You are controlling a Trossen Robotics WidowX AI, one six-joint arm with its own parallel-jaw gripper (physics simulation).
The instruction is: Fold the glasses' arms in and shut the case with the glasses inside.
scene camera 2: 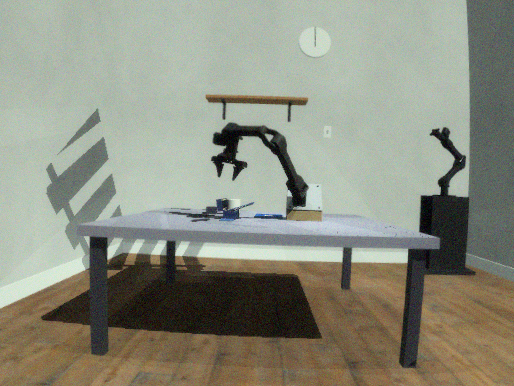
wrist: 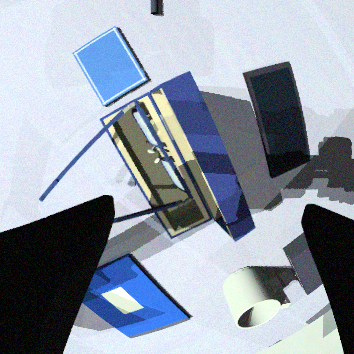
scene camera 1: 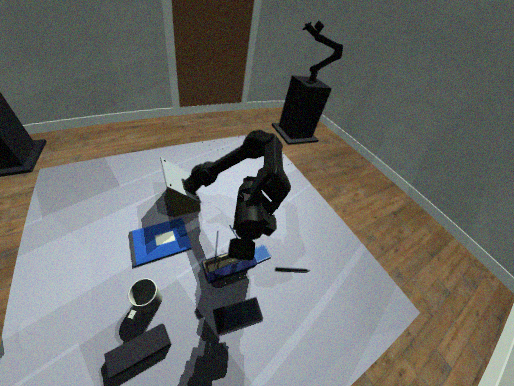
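Seen in the pictures: gripper, fingertip midpoint: [scene camera 2: 225, 179] [wrist: 213, 211]; arm's base at its link origin: [scene camera 2: 299, 201] [scene camera 1: 188, 187].
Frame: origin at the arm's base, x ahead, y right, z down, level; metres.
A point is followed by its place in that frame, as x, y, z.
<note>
The glasses case [scene camera 1: 227, 273] @(0.396, -0.047, 0.003) [scene camera 2: 231, 214] @(0.321, -0.150, 0.072) [wrist: 200, 135] @(0.384, -0.100, 0.001) stands open, its blue lid tilted up along one long side. The glasses [wrist: 161, 150] @(0.347, -0.089, 0.056) lie in its cream-lined tray, lenses along the hinge side. Both glasses' arms are unfolded and stick out over the opposite long edge: one arm [wrist: 80, 155] [scene camera 1: 217, 245] near one end, the other arm [wrist: 150, 211] near the other end, partly hidden by a finger in the wrist view. My gripper [scene camera 2: 227, 178] @(0.364, -0.093, -0.097) [wrist: 213, 211] @(0.364, -0.093, -0.097) is wide open and empty, well above the case, touching nothing.
A light blue square pad [scene camera 1: 263, 254] @(0.341, -0.218, 0.091) [wrist: 111, 66] @(0.336, -0.199, 0.091) lies beside the case's end. A phone [scene camera 1: 238, 316] @(0.515, -0.050, 0.088) [wrist: 280, 120] @(0.505, -0.051, 0.088) lies on the lid side. A blue book [scene camera 1: 142, 254] @(0.208, 0.214, 0.088) [wrist: 157, 312] @(0.200, 0.190, 0.088), a white mug [wrist: 242, 287] @(0.365, 0.165, 0.052), a dark box [scene camera 1: 137, 351] @(0.510, 0.245, 0.061) and a pen [scene camera 1: 292, 270] @(0.440, -0.298, 0.090) are also on the table.
</note>
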